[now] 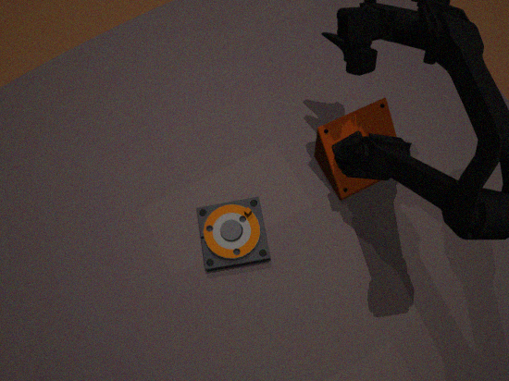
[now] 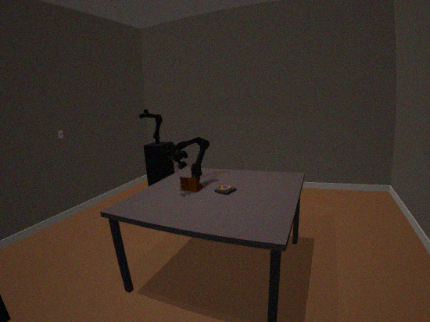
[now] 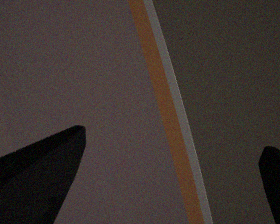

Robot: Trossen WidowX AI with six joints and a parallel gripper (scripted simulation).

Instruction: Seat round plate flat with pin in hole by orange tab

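My gripper tip is now 290 mm short of the round plate, 220 mm above it and 190 mm to the right of it. From my gripper tip the other things lie so: grey square base (320 mm ahead, 240 mm below, 200 mm to the left).
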